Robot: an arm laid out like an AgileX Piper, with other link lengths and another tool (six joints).
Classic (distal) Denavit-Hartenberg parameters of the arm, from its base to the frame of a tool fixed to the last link. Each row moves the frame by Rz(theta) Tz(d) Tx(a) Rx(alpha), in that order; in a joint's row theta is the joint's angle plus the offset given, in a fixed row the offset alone. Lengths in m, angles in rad.
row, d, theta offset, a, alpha
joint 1, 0.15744, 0, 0, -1.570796
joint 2, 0, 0.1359, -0.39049, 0
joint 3, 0, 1.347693, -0.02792, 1.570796
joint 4, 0.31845, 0, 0, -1.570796
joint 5, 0, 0, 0, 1.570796
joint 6, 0.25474, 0.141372, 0.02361, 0.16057
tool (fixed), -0.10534, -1.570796, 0, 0
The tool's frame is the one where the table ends.
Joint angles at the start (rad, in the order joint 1, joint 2, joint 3, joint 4, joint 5, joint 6):
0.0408, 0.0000, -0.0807, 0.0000, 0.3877, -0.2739
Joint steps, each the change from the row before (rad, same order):
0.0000, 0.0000, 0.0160, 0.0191, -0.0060, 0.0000
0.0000, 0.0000, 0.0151, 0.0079, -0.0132, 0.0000
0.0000, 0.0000, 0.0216, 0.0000, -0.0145, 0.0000
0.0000, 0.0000, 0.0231, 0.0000, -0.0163, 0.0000
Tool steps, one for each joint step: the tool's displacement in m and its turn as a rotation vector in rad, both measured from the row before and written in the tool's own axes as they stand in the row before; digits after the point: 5 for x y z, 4 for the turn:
-0.00256, 0.00557, 0.00155, -0.0117, -0.0083, 0.0161
-0.00139, 0.00440, 0.00187, -0.0027, -0.0028, 0.0071
-0.00114, 0.00727, 0.00265, -0.0070, -0.0004, -0.0009
-0.00120, 0.00770, 0.00275, -0.0068, -0.0003, -0.0009

